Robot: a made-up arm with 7 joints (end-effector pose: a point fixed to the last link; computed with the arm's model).
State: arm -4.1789 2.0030 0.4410 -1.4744 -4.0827 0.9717 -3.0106
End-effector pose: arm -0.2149 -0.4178 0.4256 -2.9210 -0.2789 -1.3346
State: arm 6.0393 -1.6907 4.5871 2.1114 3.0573 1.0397 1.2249
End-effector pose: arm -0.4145 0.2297 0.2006 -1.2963 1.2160 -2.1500
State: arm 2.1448 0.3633 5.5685 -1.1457 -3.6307 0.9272 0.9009
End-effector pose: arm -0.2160 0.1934 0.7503 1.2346 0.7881 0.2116
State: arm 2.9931 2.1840 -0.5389 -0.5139 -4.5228 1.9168 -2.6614
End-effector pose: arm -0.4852 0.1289 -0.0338 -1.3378 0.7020 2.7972
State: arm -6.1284 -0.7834 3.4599 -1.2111 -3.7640 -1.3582 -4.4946
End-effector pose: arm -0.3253 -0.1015 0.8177 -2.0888 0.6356 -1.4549
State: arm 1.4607 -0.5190 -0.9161 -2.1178 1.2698 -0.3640 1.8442
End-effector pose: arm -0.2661 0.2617 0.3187 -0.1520 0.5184 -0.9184
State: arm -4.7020 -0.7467 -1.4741 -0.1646 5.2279 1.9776 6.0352
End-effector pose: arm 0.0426 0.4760 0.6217 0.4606 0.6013 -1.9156
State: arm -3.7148 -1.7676 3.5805 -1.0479 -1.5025 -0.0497 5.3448
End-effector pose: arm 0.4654 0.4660 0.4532 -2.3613 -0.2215 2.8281
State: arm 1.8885 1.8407 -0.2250 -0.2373 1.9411 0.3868 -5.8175
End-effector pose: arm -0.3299 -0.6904 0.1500 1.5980 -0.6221 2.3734
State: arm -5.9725 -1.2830 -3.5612 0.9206 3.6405 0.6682 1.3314
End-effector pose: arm -0.7182 0.0842 0.2679 -1.6888 -0.2191 -1.4511
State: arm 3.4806 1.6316 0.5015 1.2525 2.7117 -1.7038 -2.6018
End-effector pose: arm -0.2772 0.1873 0.0014 -0.5276 -1.2405 -0.0908
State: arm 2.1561 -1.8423 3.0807 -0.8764 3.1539 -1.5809 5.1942
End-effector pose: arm 0.3709 0.5522 0.1645 0.5590 -0.2177 -0.2044
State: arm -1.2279 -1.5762 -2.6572 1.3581 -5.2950 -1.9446 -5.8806
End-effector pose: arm -0.1418 -0.4956 0.0697 1.6352 0.7466 -2.3081
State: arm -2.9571 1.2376 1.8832 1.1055 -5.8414 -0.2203 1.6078
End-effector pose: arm -0.4663 0.4196 0.5526 -2.3433 -1.0546 -2.0220
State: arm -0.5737 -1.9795 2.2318 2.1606 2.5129 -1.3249 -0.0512
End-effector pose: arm -0.0025 -0.2234 0.1697 2.9314 0.5008 -0.1723
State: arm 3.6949 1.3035 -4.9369 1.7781 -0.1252 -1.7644 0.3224
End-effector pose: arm -0.2891 0.4669 0.3741 1.9570 -0.1013 0.9342
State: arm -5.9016 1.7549 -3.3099 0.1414 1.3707 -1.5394 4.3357
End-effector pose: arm 0.5283 -0.3730 0.1272 0.7164 -1.0755 -2.7397
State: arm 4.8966 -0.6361 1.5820 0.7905 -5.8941 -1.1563 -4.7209
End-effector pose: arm 0.0607 -0.4014 0.8530 -2.9163 0.3355 -2.0444
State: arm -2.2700 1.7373 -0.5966 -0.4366 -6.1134 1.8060 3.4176
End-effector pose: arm -0.3914 0.4884 0.0999 0.4122 -0.0941 2.3752
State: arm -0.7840 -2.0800 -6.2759 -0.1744 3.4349 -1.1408 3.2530
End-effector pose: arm -0.4275 -0.5136 -0.0181 -2.4680 -1.0191 0.3298
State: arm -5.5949 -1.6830 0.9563 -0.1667 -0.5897 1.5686 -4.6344
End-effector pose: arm -0.5369 0.3912 0.3001 -2.9475 0.3963 -2.3965
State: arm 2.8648 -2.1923 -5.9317 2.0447 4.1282 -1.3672 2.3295
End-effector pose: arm 0.1843 0.2665 0.2593 -1.6311 0.4571 -2.1614
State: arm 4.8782 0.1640 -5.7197 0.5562 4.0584 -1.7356 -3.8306
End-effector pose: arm 0.2475 0.1380 0.7744 -0.0333 1.1147 2.7887
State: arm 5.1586 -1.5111 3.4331 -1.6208 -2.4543 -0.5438 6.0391
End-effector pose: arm -0.1263 -0.4060 0.6598 -3.0527 -0.2994 0.6243
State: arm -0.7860 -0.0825 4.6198 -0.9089 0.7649 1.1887 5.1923
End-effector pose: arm 0.1680 -0.0722 0.9328 -2.5634 -0.2727 3.0508
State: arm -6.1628 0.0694 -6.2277 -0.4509 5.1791 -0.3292 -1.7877
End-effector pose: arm -0.1419 -0.0387 1.0086 2.7173 0.4384 2.6793
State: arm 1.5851 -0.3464 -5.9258 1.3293 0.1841 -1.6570 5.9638
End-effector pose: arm -0.0584 0.0389 0.8870 2.8666 -0.5974 -1.6047
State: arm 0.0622 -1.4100 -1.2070 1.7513 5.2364 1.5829 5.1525
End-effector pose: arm -0.2712 0.2508 0.2739 -0.1749 0.3845 -3.0954
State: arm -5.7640 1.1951 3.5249 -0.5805 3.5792 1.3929 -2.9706
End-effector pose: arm 0.4326 -0.4294 0.2620 -0.7724 0.1622 -0.4793
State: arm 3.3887 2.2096 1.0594 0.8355 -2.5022 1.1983 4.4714
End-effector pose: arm -0.4283 0.2087 -0.2487 0.6052 -0.3438 2.6232
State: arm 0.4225 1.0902 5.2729 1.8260 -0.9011 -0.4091 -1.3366
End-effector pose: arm 0.4926 0.0776 0.2041 -0.0676 -0.8227 0.7248
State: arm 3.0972 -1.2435 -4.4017 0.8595 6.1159 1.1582 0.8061
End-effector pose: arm 0.4774 0.3367 0.3429 -1.1611 0.8698 -2.3962
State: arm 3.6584 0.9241 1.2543 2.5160 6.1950 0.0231 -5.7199
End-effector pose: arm 0.0221 0.2498 0.2673 0.8559 -0.2266 -1.1207
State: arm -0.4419 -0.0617 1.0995 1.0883 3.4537 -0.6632 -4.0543
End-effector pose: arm 0.2364 -0.2716 0.7585 -1.3588 0.8659 0.8919
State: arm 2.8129 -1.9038 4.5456 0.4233 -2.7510 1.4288 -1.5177
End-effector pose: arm 0.5930 0.2450 -0.0034 0.5887 -1.0765 0.8027
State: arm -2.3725 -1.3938 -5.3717 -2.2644 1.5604 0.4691 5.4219
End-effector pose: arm 0.0308 -0.2604 0.0601 -0.1969 0.4865 -0.6058
